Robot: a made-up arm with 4 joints. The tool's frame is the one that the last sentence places.
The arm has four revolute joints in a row. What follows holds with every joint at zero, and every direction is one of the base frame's.
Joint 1 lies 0.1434 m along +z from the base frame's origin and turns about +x.
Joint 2 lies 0.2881 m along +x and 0.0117 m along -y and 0.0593 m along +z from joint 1 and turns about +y.
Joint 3 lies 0.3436 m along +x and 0.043 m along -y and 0.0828 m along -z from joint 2 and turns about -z.
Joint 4 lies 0.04 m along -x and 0.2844 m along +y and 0.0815 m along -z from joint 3 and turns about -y.
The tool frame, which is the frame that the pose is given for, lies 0.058 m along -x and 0.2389 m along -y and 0.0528 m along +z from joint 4; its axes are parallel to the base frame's.
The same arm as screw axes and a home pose.
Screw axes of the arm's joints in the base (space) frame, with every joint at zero. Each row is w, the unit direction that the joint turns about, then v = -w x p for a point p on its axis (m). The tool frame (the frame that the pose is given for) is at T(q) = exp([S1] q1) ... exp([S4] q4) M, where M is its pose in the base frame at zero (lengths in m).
S1: w 1 0 0 v 0 0.1434 0
S2: w 0 1 0 v -0.2027 0 0.2881
S3: w 0 0 -1 v 0.0547 0.6317 0
S4: w 0 -1 0 v 0.0384 0 -0.5917
M =
1 0 0 0.5337
0 1 0 -0.0092
0 0 1 0.0912
0 0 0 1

